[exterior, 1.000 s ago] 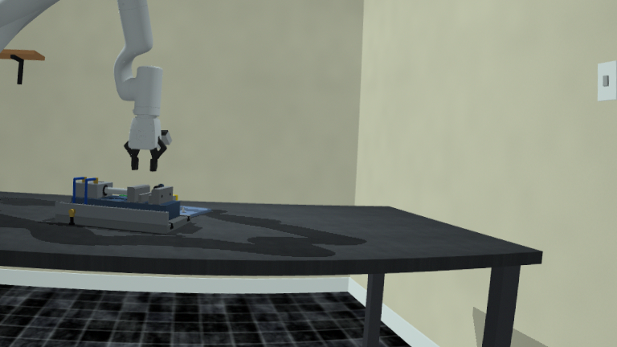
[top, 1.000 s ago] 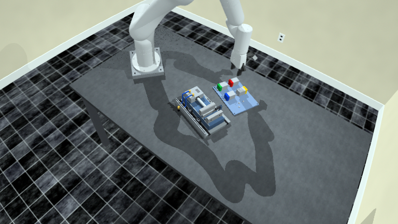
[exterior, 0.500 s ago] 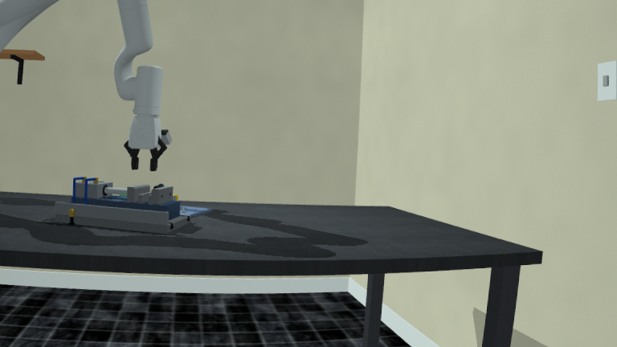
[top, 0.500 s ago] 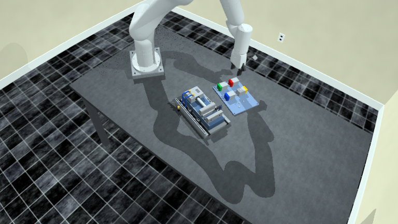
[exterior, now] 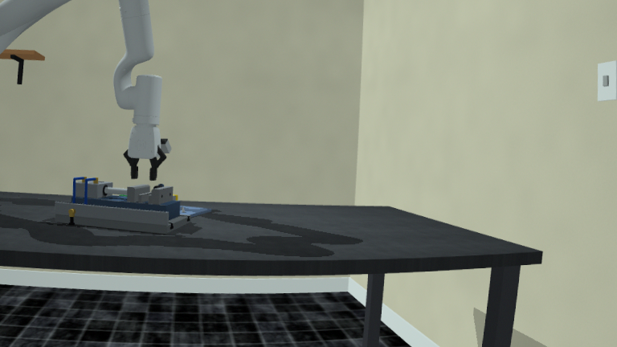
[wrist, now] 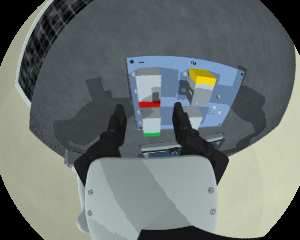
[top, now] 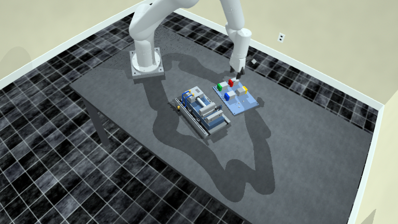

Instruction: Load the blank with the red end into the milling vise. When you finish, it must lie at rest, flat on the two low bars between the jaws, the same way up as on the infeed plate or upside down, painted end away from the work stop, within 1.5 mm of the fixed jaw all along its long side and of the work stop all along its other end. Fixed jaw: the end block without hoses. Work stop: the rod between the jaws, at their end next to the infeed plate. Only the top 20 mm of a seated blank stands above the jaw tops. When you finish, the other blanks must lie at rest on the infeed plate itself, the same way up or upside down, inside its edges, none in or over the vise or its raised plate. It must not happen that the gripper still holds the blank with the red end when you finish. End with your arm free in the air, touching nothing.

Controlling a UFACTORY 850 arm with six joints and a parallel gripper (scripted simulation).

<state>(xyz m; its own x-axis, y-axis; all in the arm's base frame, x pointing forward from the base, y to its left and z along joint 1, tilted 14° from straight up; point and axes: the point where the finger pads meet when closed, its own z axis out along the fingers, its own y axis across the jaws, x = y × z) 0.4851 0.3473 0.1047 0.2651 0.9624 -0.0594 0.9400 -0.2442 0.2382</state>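
The red-ended blank is 80 mm below my hand. The rest, counted from my hand: light blue infeed plate (80 mm ahead, 70 mm to the right, 100 mm below); then yellow-ended blank (90 mm ahead, 20 mm to the right, 80 mm below); then green-ended blank (20 mm behind, 90 mm to the right, 80 mm below).
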